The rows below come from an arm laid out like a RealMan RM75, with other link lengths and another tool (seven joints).
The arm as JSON. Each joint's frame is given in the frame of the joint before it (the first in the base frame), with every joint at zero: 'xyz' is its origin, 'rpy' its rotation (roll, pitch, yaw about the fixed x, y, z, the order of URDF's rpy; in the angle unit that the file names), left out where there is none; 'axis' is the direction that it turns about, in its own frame. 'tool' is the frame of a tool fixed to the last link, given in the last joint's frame.
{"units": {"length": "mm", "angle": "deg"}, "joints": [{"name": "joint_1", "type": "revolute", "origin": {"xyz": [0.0, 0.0, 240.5]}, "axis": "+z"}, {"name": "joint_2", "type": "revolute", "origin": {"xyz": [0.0, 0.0, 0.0]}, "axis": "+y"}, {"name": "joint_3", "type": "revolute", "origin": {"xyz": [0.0, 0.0, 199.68]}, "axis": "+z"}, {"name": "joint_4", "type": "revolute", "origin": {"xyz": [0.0, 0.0, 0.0]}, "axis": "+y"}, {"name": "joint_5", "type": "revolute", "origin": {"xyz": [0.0, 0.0, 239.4]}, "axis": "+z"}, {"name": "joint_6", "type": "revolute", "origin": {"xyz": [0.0, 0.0, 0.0]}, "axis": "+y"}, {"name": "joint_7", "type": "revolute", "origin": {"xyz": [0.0, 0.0, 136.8]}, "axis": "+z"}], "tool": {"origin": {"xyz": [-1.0, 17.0, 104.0], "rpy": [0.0, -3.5, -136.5]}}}
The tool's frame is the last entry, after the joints.
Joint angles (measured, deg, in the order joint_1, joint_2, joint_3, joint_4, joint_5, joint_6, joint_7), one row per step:
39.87, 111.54, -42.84, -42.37, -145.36, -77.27, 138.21
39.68, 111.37, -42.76, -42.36, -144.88, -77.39, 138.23
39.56, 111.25, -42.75, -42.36, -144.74, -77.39, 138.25
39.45, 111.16, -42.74, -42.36, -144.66, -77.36, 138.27
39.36, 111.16, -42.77, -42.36, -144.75, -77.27, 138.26
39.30, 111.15, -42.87, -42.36, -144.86, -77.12, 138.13
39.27, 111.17, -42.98, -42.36, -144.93, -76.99, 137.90
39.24, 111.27, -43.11, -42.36, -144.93, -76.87, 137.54
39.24, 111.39, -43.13, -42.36, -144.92, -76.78, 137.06
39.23, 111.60, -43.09, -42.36, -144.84, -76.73, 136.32
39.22, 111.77, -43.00, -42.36, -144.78, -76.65, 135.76
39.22, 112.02, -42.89, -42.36, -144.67, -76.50, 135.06
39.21, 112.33, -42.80, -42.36, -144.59, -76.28, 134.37
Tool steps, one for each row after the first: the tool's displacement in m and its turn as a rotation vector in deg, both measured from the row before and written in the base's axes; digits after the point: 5 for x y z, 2 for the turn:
-0.00004, -0.00001, 0.00130, 0.23, 0.41, -0.16
0.00073, 0.00001, 0.00100, 0.14, 0.05, -0.11
0.00083, -0.00002, 0.00081, 0.13, 0.00, -0.11
0.00112, -0.00030, 0.00008, 0.02, -0.14, -0.08
0.00111, -0.00007, 0.00008, 0.00, -0.27, 0.09
0.00062, -0.00006, -0.00023, -0.06, -0.24, 0.22
0.00008, -0.00027, -0.00098, -0.13, -0.17, 0.36
-0.00027, -0.00015, -0.00094, -0.12, -0.11, 0.45
-0.00080, -0.00047, -0.00164, -0.20, -0.01, 0.67
-0.00056, -0.00016, -0.00113, -0.08, 0.02, 0.48
-0.00098, -0.00001, -0.00165, -0.06, 0.06, 0.63
-0.00091, -0.00006, -0.00207, -0.06, 0.04, 0.62

